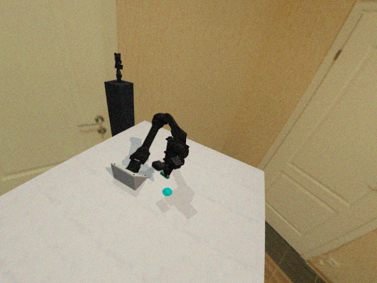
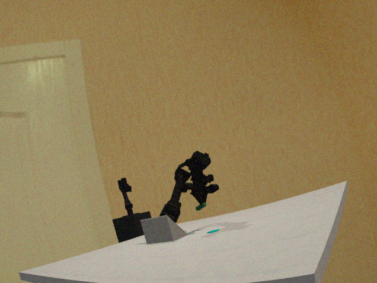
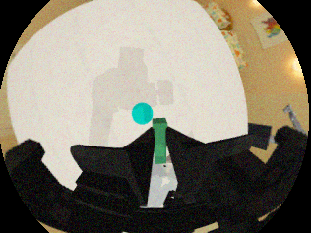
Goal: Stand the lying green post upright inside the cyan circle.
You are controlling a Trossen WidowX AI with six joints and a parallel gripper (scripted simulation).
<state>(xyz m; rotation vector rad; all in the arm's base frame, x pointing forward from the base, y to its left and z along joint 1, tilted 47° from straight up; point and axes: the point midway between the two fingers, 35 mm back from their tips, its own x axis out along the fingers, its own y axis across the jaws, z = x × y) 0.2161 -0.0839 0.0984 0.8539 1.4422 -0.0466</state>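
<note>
Right now the cyan circle is 13 cm below my gripper tip and 2 cm ahead of it. The rest, counted from my gripper tip: green post (2 cm behind, 1 cm to the left).
</note>
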